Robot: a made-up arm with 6 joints.
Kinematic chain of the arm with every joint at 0, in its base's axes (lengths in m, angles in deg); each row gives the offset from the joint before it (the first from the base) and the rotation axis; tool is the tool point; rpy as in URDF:
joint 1: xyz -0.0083 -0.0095 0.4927 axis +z
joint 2: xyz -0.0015 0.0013 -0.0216 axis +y
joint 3: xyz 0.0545 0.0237 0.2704 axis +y
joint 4: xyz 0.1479 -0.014 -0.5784 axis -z
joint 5: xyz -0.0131 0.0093 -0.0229 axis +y
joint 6: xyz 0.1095 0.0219 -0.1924 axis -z
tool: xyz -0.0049 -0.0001 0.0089 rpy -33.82 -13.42 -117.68
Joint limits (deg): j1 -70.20..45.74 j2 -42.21..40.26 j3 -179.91..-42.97 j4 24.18..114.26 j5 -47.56..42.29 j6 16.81..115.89
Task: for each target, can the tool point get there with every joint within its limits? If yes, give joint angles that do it. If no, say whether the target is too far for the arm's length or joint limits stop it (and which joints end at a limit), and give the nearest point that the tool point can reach.
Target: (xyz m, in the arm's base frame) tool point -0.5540 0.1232 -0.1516
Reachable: no: joint limits stop it (at a limit: joint 1, joint 2, joint 3, joint 4, joint 6) | nearest point -0.0633 -0.3961 -0.0008 | short by 0.730 m
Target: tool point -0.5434 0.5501 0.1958
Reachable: no: joint limits stop it (at a limit: joint 2, joint 3, joint 4, joint 5, joint 6) | nearest point -0.5812 0.5897 0.9549 | short by 0.761 m
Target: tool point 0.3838 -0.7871 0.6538
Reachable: yes | joints -52.06 20.32 -92.16 93.07 -34.88 34.44
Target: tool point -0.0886 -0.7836 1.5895
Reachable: no: too far | nearest point 0.0721 -0.5787 1.3692 | short by 0.341 m
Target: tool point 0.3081 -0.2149 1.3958
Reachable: yes | joints -23.76 -29.00 -97.80 49.21 -10.39 53.94
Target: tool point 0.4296 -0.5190 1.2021
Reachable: yes | joints -36.33 4.74 -120.33 94.48 -24.64 46.92
